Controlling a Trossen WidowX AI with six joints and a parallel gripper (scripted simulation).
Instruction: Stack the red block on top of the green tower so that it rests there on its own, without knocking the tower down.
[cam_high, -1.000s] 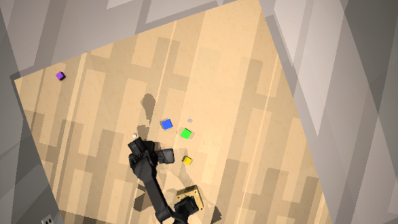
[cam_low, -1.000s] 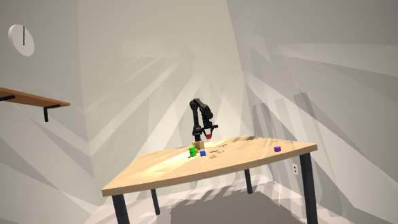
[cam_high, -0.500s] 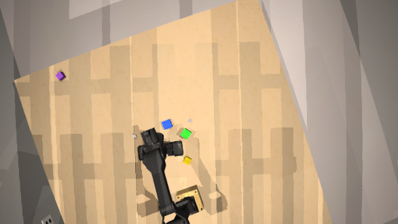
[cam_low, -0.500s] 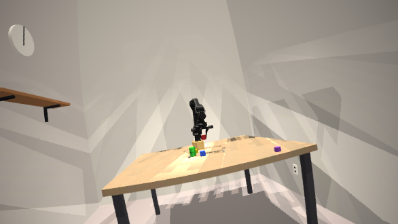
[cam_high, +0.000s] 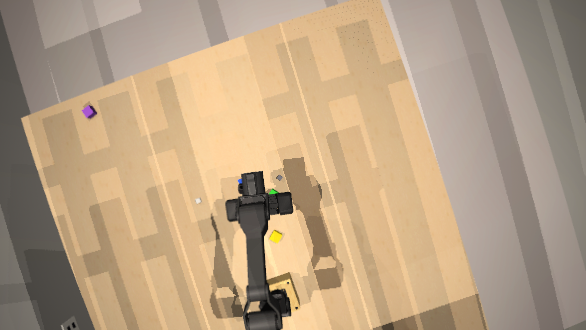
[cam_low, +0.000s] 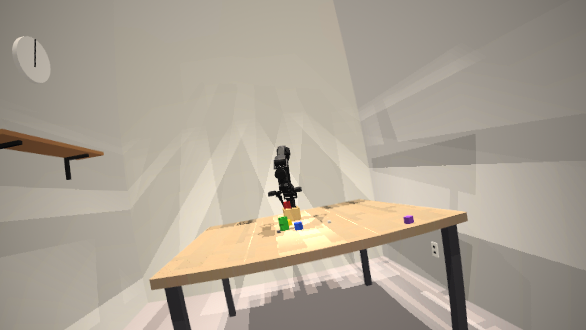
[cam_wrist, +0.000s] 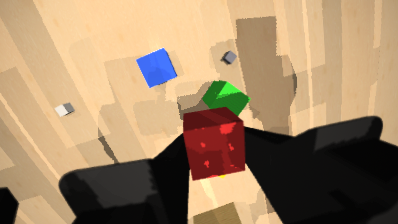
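My gripper tip is 120 mm above the small grey piece, 70 mm to the left of it and 60 mm short of it. Round my gripper tip: yellow block 130 mm behind, 110 mm below, 10 mm to the right; then red block 10 mm above; then blue block 110 mm below, 70 mm ahead, 40 mm to the left.
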